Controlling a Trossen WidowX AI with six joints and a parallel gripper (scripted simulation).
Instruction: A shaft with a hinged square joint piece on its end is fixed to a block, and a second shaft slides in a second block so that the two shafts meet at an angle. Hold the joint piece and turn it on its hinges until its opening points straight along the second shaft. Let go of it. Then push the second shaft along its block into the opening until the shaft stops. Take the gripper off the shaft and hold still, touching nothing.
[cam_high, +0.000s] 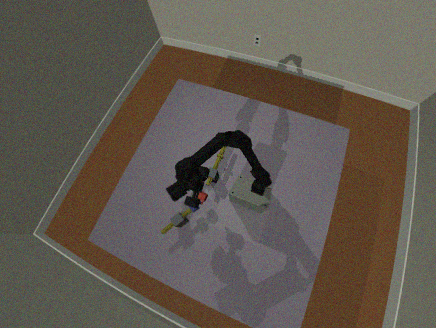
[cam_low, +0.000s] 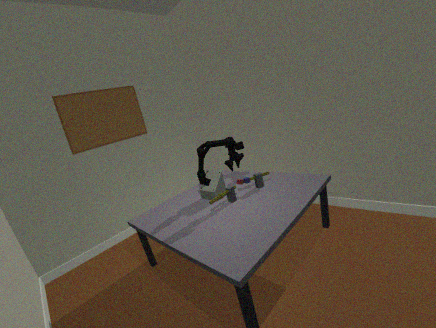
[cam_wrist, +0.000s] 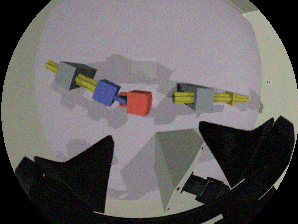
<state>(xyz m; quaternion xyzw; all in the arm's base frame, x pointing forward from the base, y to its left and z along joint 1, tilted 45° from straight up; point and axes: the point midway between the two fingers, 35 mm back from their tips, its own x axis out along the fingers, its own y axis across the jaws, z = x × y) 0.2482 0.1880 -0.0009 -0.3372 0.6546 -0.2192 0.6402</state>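
My gripper tip is 12 cm above the red square joint piece and 2 cm to the right of it.
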